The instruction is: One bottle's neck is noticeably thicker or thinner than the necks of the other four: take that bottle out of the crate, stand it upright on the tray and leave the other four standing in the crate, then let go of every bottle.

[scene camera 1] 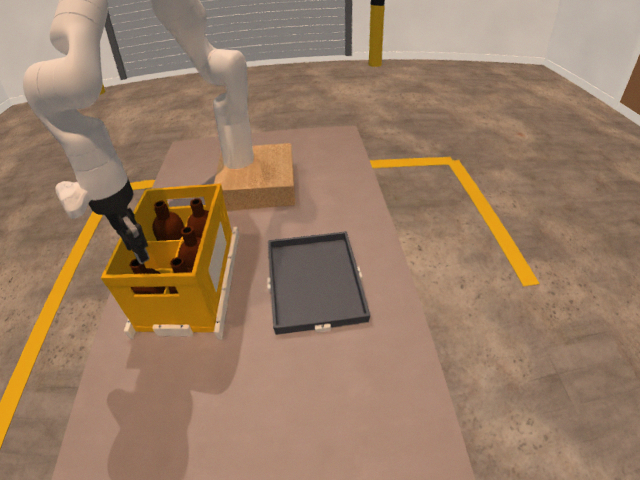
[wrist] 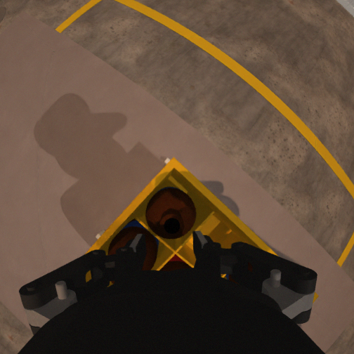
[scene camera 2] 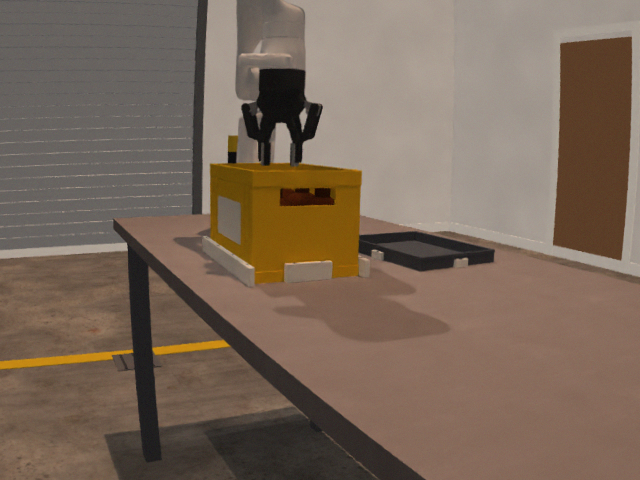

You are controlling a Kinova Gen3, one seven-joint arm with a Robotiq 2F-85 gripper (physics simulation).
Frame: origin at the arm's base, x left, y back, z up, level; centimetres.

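Seen in the pictures: gripper, fingertip midpoint: (scene camera 1: 138,254) (scene camera 2: 279,165); arm's base at its link origin: (scene camera 1: 238,160).
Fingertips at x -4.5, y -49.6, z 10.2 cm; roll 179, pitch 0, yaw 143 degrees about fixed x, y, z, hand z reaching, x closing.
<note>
Offsets run from my fingertips to a thing's top centre. "pt": to the spot under its first point. Level surfaces: height alone.
Several brown bottles stand in the yellow crate @[dy +8.7, dx +1.8, dz -0.5 cm] (scene camera 1: 168,310) (scene camera 2: 305,232) (wrist: 173,165). The front-left bottle @[pt dy -1.7, dx -0.4, dz -1.8 cm] (scene camera 1: 136,267) (wrist: 161,202) is right below my gripper (scene camera 1: 142,257) (scene camera 2: 279,161) (wrist: 169,242), which is partly open and empty, its fingertips about level with the crate's rim. The front-right bottle @[dy +0.3, dx +7.5, dz -1.7 cm] (scene camera 1: 177,266) (wrist: 117,244) is partly hidden by the crate's wall and by a finger. Behind are a middle-right bottle @[dy +9.0, dx +6.2, dz -1.7 cm] (scene camera 1: 188,248), a back-left bottle @[dy +17.2, dx -3.9, dz -1.7 cm] (scene camera 1: 166,225) and a back-right bottle @[dy +18.2, dx +4.7, dz -1.7 cm] (scene camera 1: 197,221). I cannot tell which neck differs. The dark tray @[pt dy +11.4, dx +31.8, dz -17.5 cm] (scene camera 1: 317,281) (scene camera 2: 413,248) holds no bottle.
The tray lies right of the crate in the first scene view. White blocks @[pt dy -5.9, dx +4.1, dz -15.7 cm] (scene camera 1: 172,330) (scene camera 2: 308,271) edge the crate's foot. The arm's wooden base block (scene camera 1: 266,173) stands behind, on the table @[dz -18.0 cm] (scene camera 1: 289,392) (scene camera 2: 491,351).
</note>
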